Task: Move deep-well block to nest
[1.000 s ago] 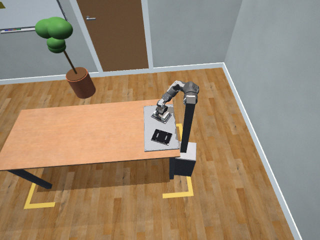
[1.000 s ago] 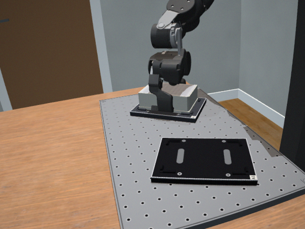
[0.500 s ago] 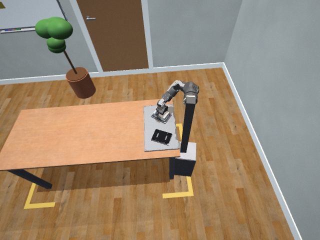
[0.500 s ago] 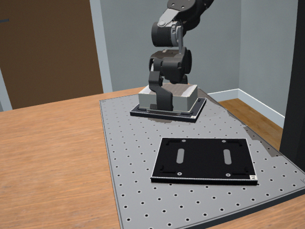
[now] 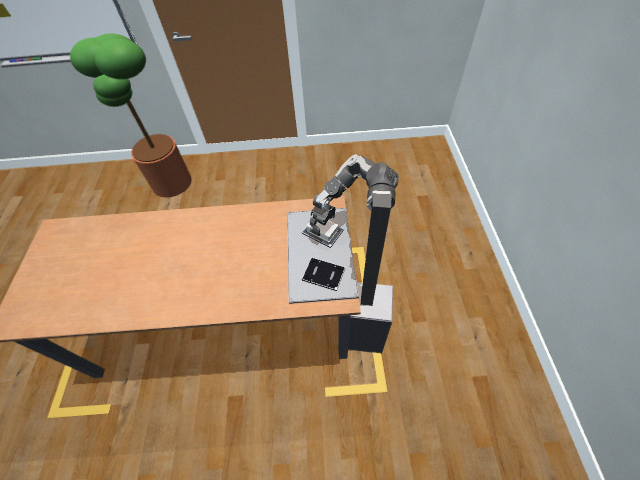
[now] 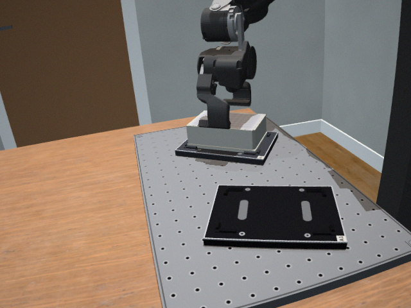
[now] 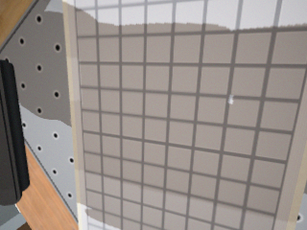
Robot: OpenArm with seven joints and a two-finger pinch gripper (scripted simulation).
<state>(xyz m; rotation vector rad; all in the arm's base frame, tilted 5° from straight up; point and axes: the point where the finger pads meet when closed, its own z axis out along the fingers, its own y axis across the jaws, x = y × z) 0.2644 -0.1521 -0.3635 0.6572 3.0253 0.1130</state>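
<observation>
My gripper is now 30 mm above the white 96-well deep-well block. The rest, counted from my hand: black nest N1: 40 mm behind, 230 mm to the left, 50 mm below; then A1 label: 100 mm behind, 300 mm to the left, 50 mm below; then black nest N2: 50 mm below.
</observation>
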